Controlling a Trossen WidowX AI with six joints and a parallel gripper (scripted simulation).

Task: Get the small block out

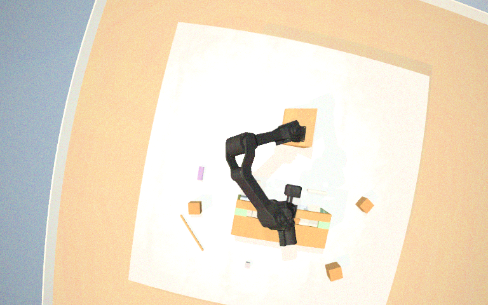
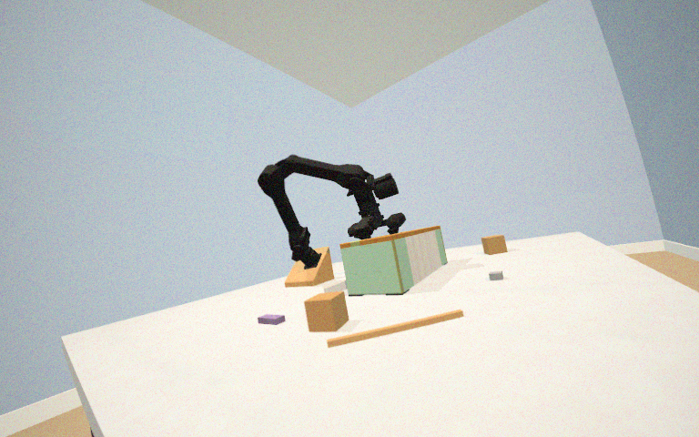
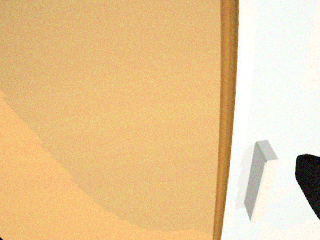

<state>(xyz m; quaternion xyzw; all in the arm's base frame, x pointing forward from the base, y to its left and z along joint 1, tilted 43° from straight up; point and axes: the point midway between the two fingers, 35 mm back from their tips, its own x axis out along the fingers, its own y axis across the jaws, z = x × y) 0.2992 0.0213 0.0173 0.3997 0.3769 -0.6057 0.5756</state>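
The clear-fronted box lies 3 cm ahead of my gripper tip, 4 cm to the right of it and 2 cm below it. Also, from my gripper tip: grey block: 31 cm ahead, 14 cm to the right, 8 cm below; orange block: 6 cm ahead, 2 cm to the left; purple tile: 8 cm behind, 41 cm to the right, 8 cm below.
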